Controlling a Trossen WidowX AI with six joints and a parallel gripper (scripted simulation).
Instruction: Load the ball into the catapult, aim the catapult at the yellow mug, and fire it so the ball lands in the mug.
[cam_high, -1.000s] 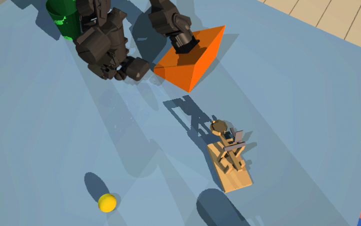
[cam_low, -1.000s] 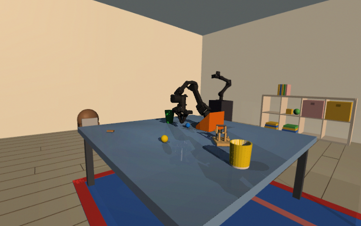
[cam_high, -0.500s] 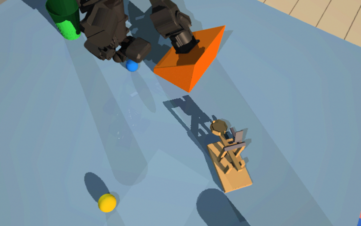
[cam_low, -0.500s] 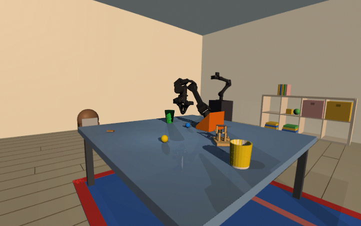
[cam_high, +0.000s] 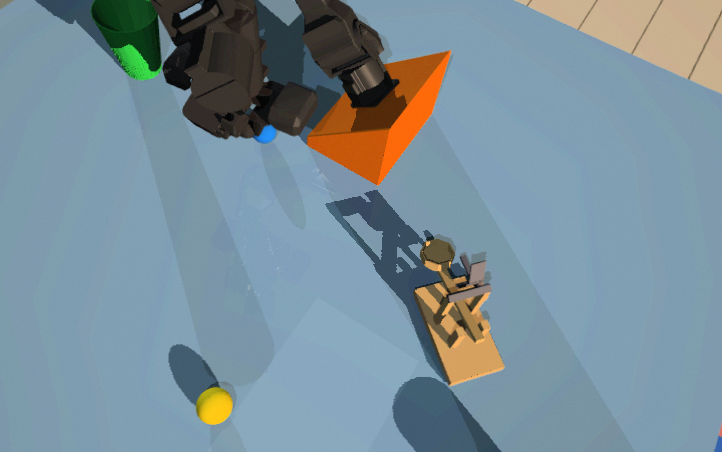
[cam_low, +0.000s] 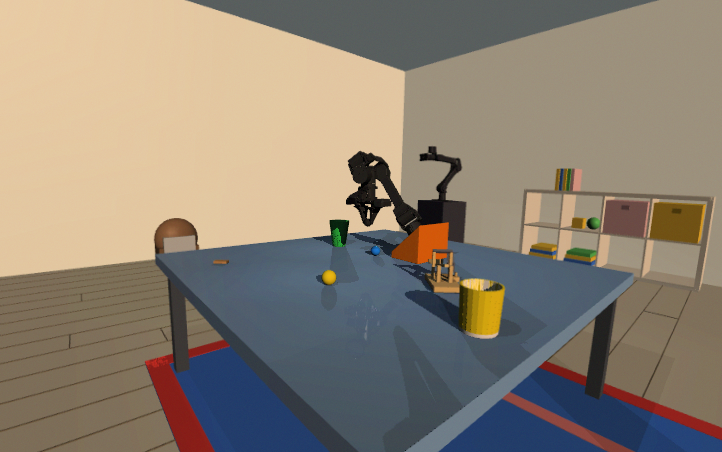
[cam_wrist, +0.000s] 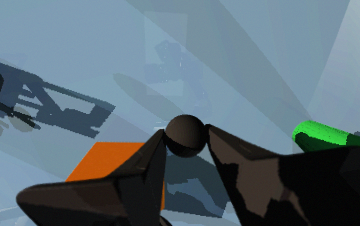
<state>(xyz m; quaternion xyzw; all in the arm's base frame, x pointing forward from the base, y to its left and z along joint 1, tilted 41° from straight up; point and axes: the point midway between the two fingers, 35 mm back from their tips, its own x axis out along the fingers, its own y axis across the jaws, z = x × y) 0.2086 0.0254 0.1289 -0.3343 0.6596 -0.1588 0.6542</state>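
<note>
Now: gripper tip 350 mm to the right of the wooden catapult, 90 mm above it and 40 mm past it. Round my gripper tip: blue ball: 120 mm below, 80 mm behind, 50 mm to the right; then green cup: 310 mm to the right, 110 mm below, 60 mm behind; then dark ball: 10 mm above.
</note>
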